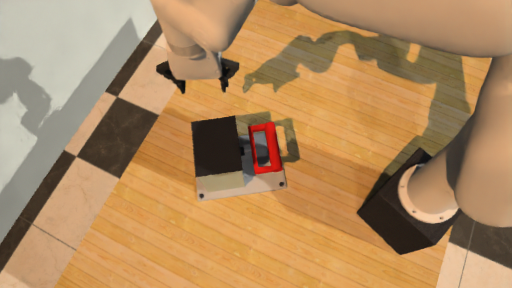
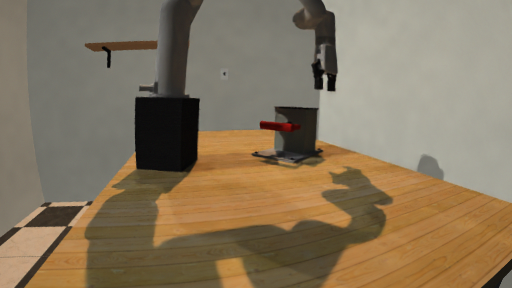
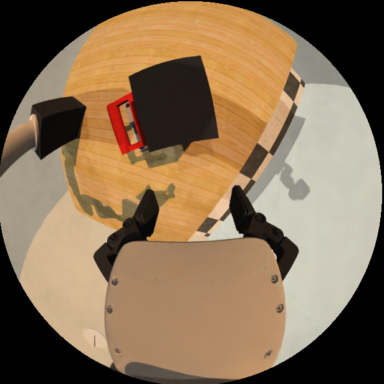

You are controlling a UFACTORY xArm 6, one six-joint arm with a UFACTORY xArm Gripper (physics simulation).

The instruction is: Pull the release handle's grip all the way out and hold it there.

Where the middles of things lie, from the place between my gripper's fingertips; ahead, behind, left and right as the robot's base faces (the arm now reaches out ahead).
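Base plate [image 1: 254, 183], from my hand: 9 cm behind, 9 cm to the left, 23 cm below.
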